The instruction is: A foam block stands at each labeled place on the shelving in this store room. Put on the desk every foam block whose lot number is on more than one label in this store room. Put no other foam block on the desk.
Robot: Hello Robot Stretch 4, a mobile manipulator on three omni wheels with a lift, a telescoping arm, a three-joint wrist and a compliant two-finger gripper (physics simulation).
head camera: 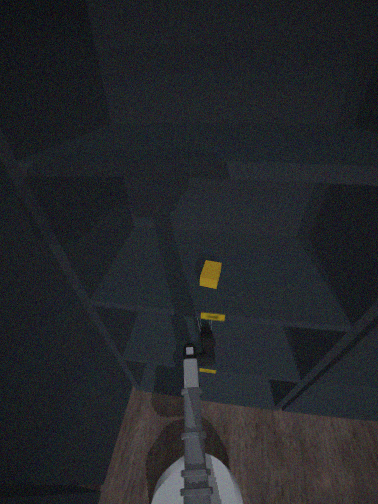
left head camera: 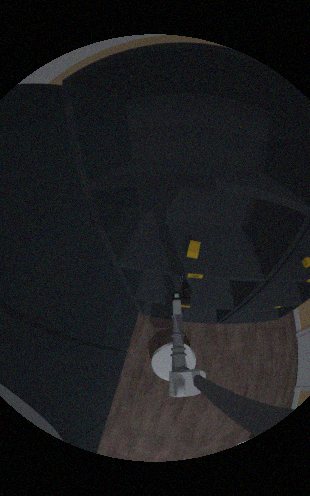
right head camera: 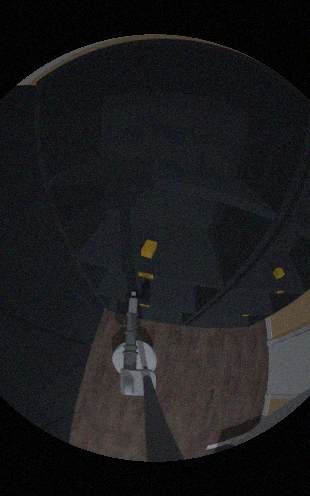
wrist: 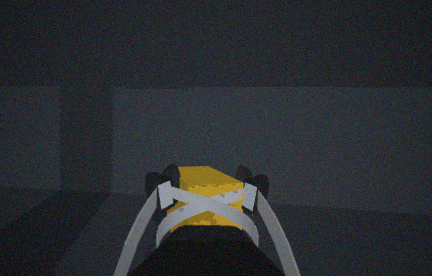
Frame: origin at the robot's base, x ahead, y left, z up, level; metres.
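Seen in the pictures: gripper, fingertip midpoint: (wrist: 207, 180).
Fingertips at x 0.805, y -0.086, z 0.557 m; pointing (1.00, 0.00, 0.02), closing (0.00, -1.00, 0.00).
Observation:
A point is followed by its place in that frame.
My gripper (wrist: 207, 180) @[x 0.805, y -0.086, z 0.557 m] is shut on a yellow foam block (wrist: 212, 175) @[x 0.787, y -0.091, z 0.565 m] in the wrist view, with a dark fingertip pad against each side. The crossed light finger strips cover part of its front. Whether the block touches the board under it I cannot tell. In the head view the fingertips and this block are hidden under a shelf board. Another yellow foam block (head camera: 210, 274) @[x 0.591, y -0.086, z 1.007 m] (left head camera: 193, 249) @[x 0.588, y -0.084, z 1.008 m] (right head camera: 149, 249) @[x 0.584, y -0.095, z 1.007 m] stands on the shelf board (head camera: 265, 280) @[x 0.589, y -0.289, z 0.963 m] above. A yellow label (head camera: 212, 317) @[x 0.462, y -0.079, z 0.943 m] (left head camera: 195, 276) @[x 0.461, y -0.084, z 0.938 m] (right head camera: 146, 275) @[x 0.461, y -0.085, z 0.946 m] is on that board's front edge; its writing is unreadable. The desk is not recognisable.
A lower yellow label (head camera: 207, 371) @[x 0.460, y -0.079, z 0.488 m] (right head camera: 144, 305) @[x 0.458, y -0.082, z 0.492 m] is beside the arm (head camera: 191, 372) @[x 0.402, y -0.003, z 0.656 m]. Farther right stands another yellow block (left head camera: 306, 262) @[x 0.414, y -0.998, z 1.001 m] (right head camera: 278, 273) @[x 0.409, y -1.002, z 1.005 m], with labels below it. A dark upright panel (head camera: 45, 350) @[x 0.383, y 0.431, z 0.930 m] is close on the left. Wooden floor (head camera: 310, 450) @[x 0.182, y -0.644, z -0.028 m] lies before the shelving.

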